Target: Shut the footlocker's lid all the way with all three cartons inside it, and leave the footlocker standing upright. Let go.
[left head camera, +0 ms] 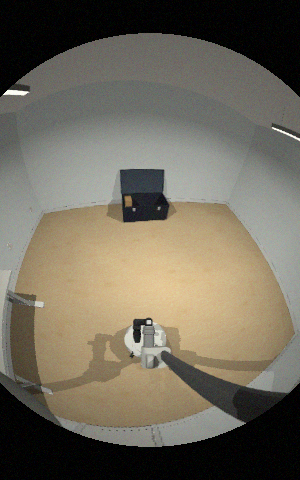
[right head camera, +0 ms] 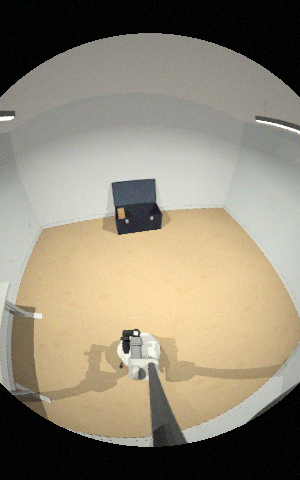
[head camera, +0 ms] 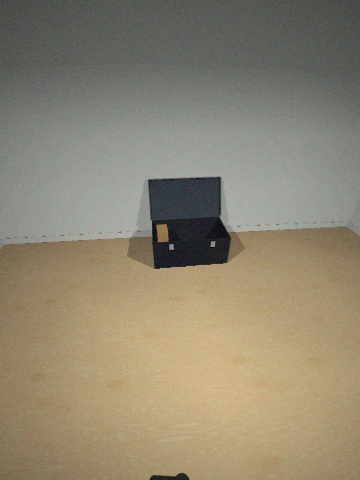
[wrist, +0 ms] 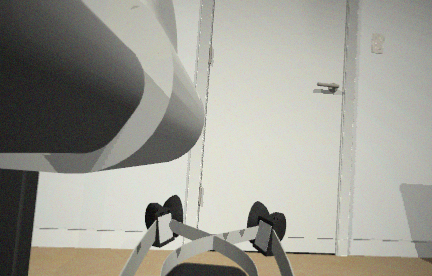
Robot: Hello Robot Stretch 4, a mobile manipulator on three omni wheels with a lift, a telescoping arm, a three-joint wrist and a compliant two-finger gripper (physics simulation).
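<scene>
The dark footlocker (head camera: 191,252) (left head camera: 145,214) (right head camera: 139,225) stands upright on the floor against the far wall, with two light latches on its front. Its blue-grey lid (head camera: 185,198) (left head camera: 142,181) (right head camera: 134,192) is raised wide open and leans back toward the wall. One tan carton (head camera: 162,233) (left head camera: 128,201) (right head camera: 121,213) shows at the left end inside it; the rest of the inside is dark, and the other two cartons cannot be made out. My gripper (wrist: 215,214) is open and empty, far from the footlocker, which does not show in the wrist view.
In the wrist view a closed white door (wrist: 270,130) with a lever handle is beyond the fingers. A white table (left head camera: 4,320) (right head camera: 4,330) stands at the left wall, its feet reaching onto the floor. Wooden floor (head camera: 200,350) lies between my base and the footlocker.
</scene>
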